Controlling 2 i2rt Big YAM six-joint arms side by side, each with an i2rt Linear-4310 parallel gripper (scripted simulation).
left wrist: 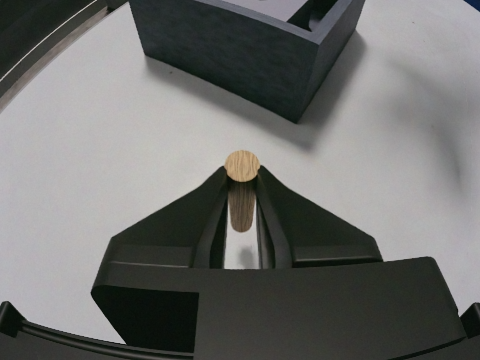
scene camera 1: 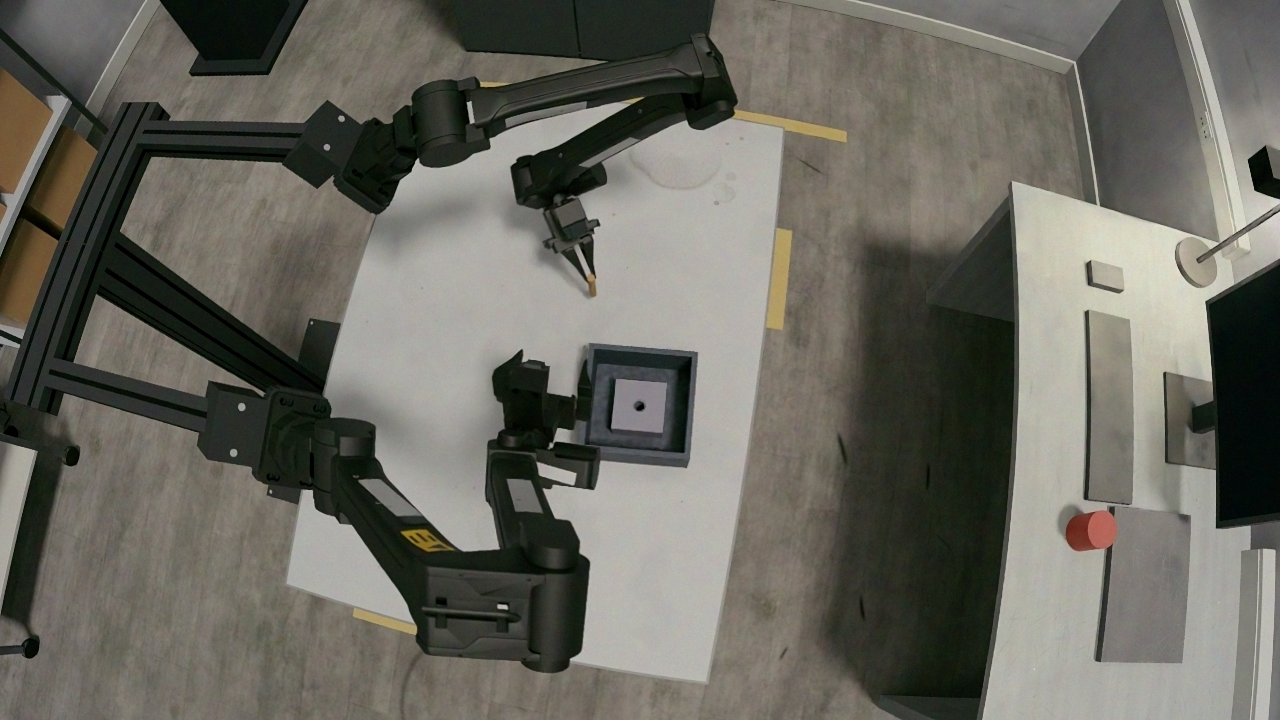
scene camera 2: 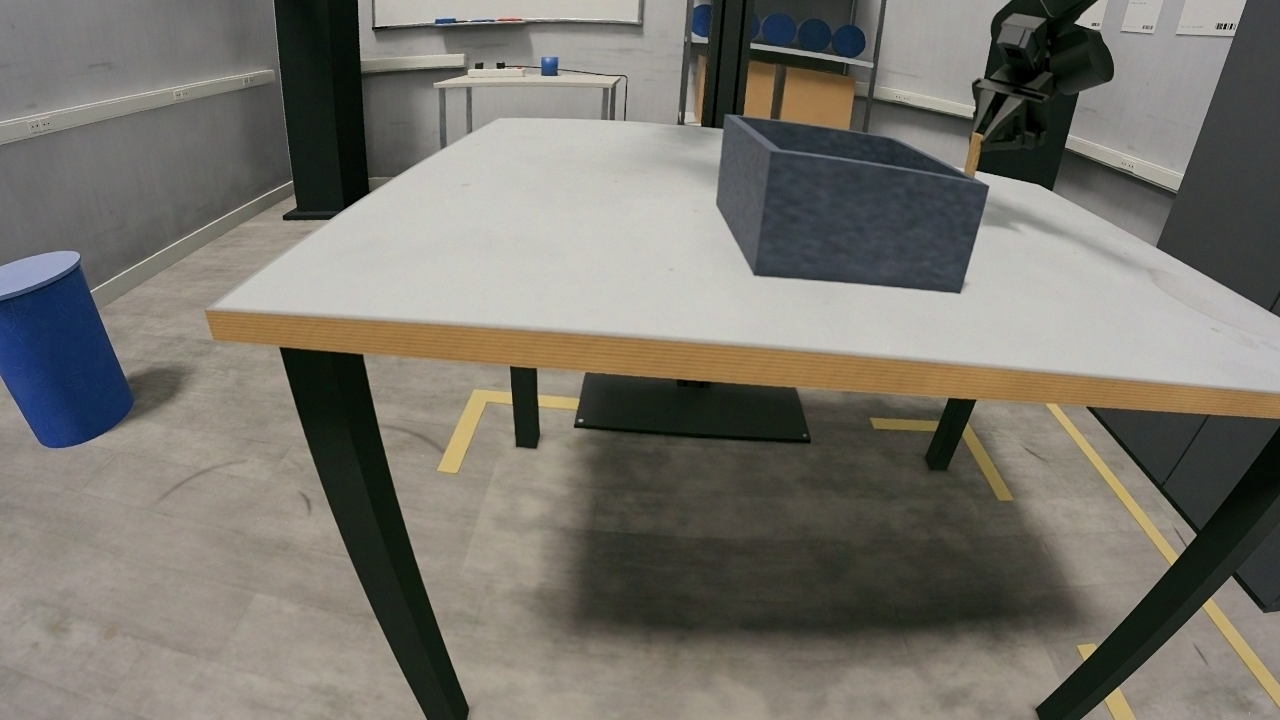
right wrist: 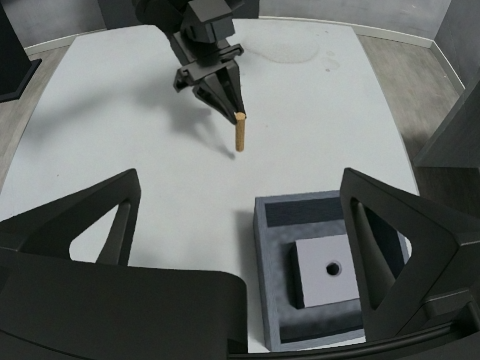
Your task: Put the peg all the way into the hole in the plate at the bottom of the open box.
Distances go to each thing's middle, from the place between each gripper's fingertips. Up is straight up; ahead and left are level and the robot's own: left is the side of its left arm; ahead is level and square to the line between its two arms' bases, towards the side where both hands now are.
Now: the dark box [scene camera 2: 809, 211] 120 mm ahead of my left hand [scene camera 2: 975, 145], 210 mm to the right of it and 80 mm below it. From my left hand the other things lie so: wooden peg [left wrist: 241, 165] (10 mm to the right, 30 mm below).
My right gripper [scene camera 1: 554, 356] is now 29 cm above the dark box, 12 cm short of it and 2 cm to the right of it. Also, from my right hand: wooden peg 24 cm below, 22 cm to the left.
